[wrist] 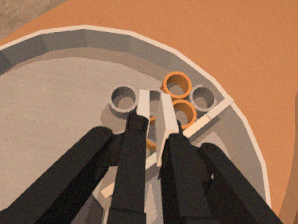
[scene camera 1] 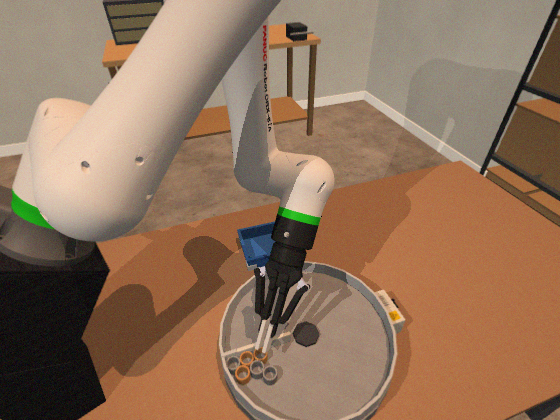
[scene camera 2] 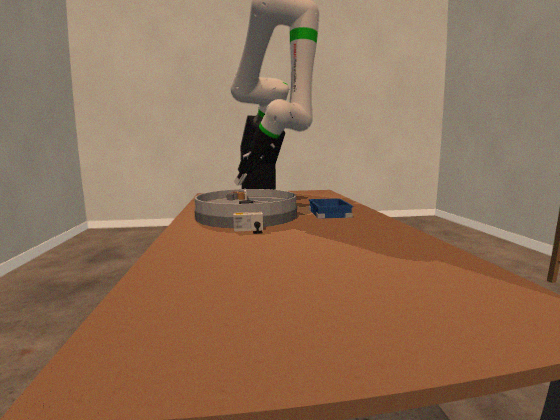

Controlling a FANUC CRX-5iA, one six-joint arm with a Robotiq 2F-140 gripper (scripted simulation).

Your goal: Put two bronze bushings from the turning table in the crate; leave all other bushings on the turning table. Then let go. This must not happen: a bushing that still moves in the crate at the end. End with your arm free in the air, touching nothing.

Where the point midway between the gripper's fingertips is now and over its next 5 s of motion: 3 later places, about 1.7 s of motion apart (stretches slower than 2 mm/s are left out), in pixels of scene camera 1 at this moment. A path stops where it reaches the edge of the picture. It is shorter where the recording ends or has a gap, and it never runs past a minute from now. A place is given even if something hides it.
My gripper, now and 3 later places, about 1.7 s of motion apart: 262,348; 263,357; 261,339; 270,225
